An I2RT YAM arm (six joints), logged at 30 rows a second.
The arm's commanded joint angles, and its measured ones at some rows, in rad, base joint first. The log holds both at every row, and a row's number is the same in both.
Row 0, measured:
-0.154 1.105 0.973 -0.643 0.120 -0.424
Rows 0 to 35, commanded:
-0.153 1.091 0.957 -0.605 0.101 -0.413
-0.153 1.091 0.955 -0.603 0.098 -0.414
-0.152 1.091 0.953 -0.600 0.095 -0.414
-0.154 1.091 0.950 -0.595 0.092 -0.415
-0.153 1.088 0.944 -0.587 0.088 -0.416
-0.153 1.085 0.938 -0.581 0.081 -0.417
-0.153 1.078 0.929 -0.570 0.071 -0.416
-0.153 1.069 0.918 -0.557 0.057 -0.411
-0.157 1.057 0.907 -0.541 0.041 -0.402
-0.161 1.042 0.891 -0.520 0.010 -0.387
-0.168 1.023 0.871 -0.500 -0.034 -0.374
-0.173 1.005 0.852 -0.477 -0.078 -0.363
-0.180 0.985 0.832 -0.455 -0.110 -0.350
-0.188 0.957 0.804 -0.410 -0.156 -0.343
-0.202 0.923 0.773 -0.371 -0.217 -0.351
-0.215 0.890 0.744 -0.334 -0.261 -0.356
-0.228 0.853 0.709 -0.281 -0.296 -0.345
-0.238 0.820 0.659 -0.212 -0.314 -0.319
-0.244 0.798 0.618 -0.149 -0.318 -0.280
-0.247 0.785 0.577 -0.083 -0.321 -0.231
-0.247 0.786 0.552 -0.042 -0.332 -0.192
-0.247 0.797 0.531 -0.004 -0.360 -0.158
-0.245 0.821 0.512 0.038 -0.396 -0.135
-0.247 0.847 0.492 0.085 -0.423 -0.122
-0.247 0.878 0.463 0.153 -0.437 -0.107
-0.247 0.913 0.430 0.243 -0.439 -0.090
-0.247 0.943 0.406 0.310 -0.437 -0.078
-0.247 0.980 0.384 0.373 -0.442 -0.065
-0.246 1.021 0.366 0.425 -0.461 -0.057
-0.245 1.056 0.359 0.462 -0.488 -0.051
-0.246 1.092 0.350 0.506 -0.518 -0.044
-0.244 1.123 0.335 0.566 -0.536 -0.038
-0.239 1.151 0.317 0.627 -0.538 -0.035
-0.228 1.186 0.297 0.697 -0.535 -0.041
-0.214 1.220 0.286 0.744 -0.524 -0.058
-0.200 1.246 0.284 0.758 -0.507 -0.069
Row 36, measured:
-0.230 1.137 0.329 0.302 -0.414 -0.128
